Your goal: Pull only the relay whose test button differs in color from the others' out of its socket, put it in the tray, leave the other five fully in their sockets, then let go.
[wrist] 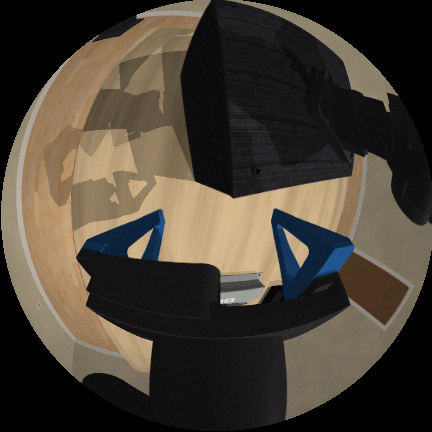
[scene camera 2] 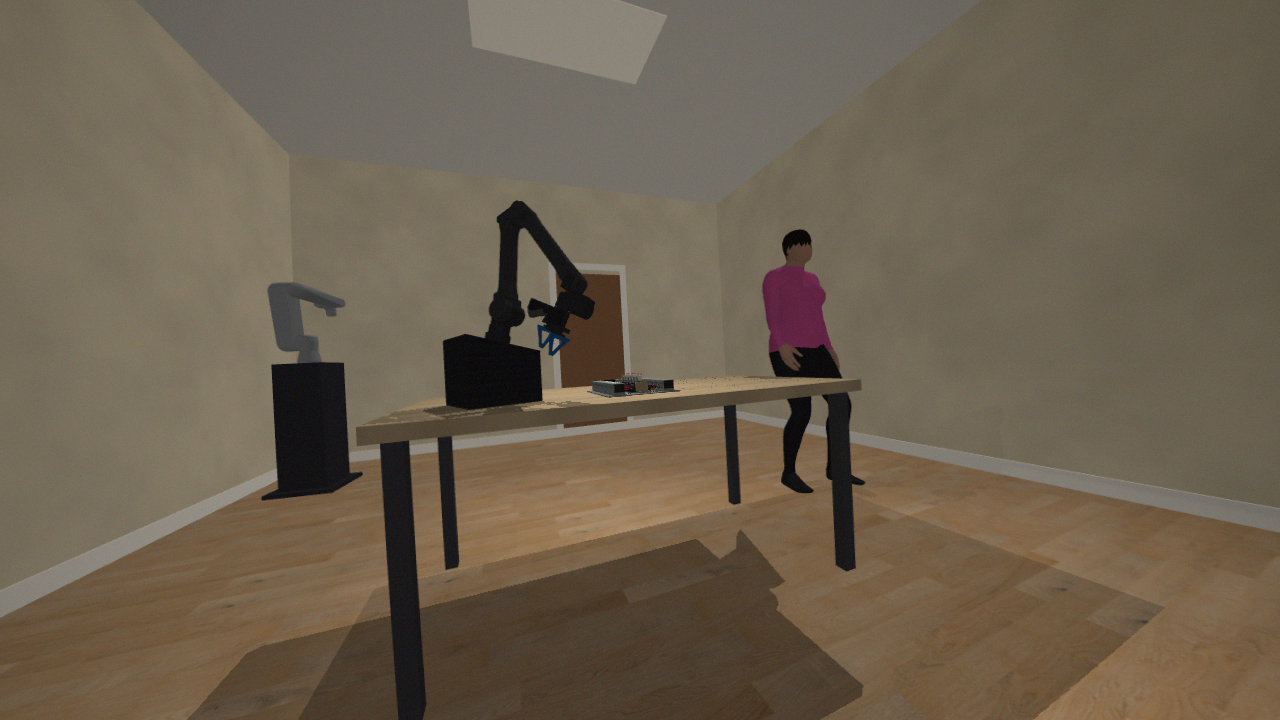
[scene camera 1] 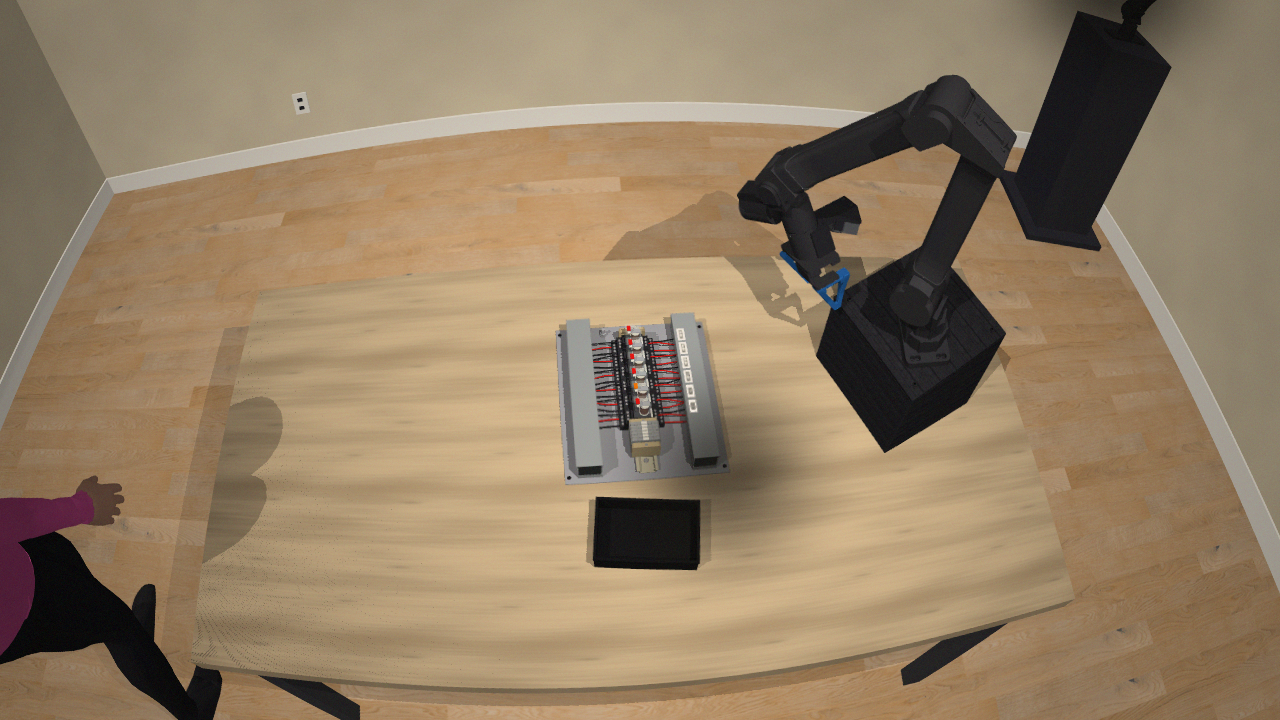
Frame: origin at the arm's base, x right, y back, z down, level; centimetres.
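Seen in the pictures: gripper, fingertip midpoint: (wrist: 217, 214) (scene camera 2: 545, 351) (scene camera 1: 823, 294); arm's base at its link origin: (wrist: 335, 116) (scene camera 2: 496, 347) (scene camera 1: 922, 336).
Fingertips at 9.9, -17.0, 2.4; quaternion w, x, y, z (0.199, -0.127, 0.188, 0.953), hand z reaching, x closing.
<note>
Pixels of each thing's middle, then the offset from my fingertips to it, as dx, dy, dz. "spot": a spot on its surface instead.
- grey panel at the middle of its body: (scene camera 1: 638, 397) (scene camera 2: 630, 390) -11.8, -31.0, +16.0
- relay with an orange test button, body centre: (scene camera 1: 640, 392) -13.8, -30.8, +11.8
- black tray at a spot on its surface: (scene camera 1: 596, 534) spot: -39.8, -36.6, +13.1
In scene camera 1, six relays stand in a row of sockets on a grey panel (scene camera 1: 617, 456) (wrist: 242, 282). The relay with an orange test button (scene camera 1: 636, 385) is second from the beige terminal block; the other five buttons look red. All six appear seated, though they are small. The black tray (scene camera 1: 596, 534) lies beside the panel's terminal-block end and looks empty. My gripper (scene camera 1: 816, 288) (scene camera 2: 546, 349) (wrist: 217, 214) is open, with its blue fingers wide apart and nothing between them. It hangs above the table beside the arm's base, away from the panel. The relays are mostly hidden in the wrist view.
Two grey ducts (scene camera 1: 584, 394) (scene camera 1: 695, 385) flank the relay row, with red and black wires between. The arm's black base block (scene camera 1: 868, 376) (scene camera 2: 492, 376) (wrist: 207, 115) stands on the table (scene camera 1: 402, 555) (scene camera 2: 716, 394). A person (scene camera 1: 17, 573) (scene camera 2: 794, 308) in pink stands beyond the table.
</note>
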